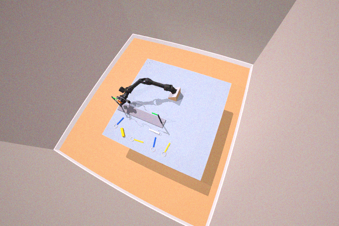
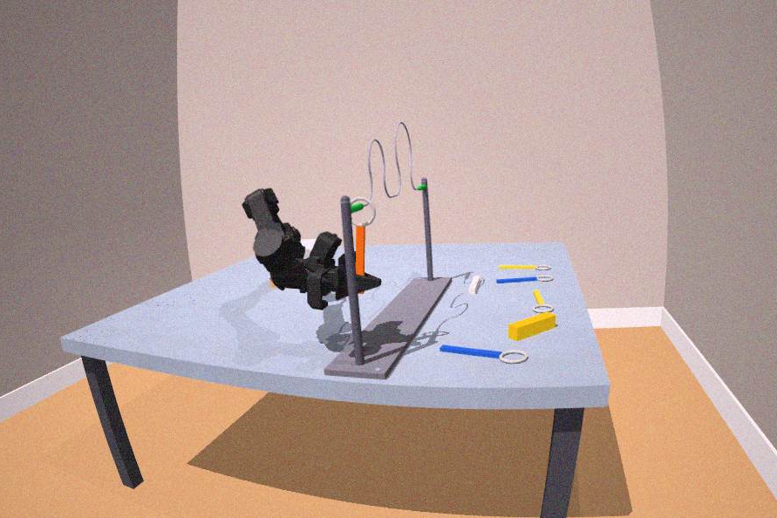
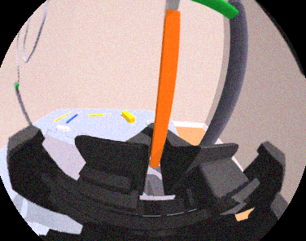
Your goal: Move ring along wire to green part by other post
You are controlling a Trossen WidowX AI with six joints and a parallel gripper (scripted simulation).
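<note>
Now: gripper tip 3 cm past the ring with orange handle and 8 cm below it. The rest, counted from my gripper tip: yellow block (28 cm ahead, 11 cm to the left, 13 cm below); ring with blue handle (19 cm ahead, 14 cm below); white bar (14 cm ahead, 48 cm to the left, 13 cm below).
</note>
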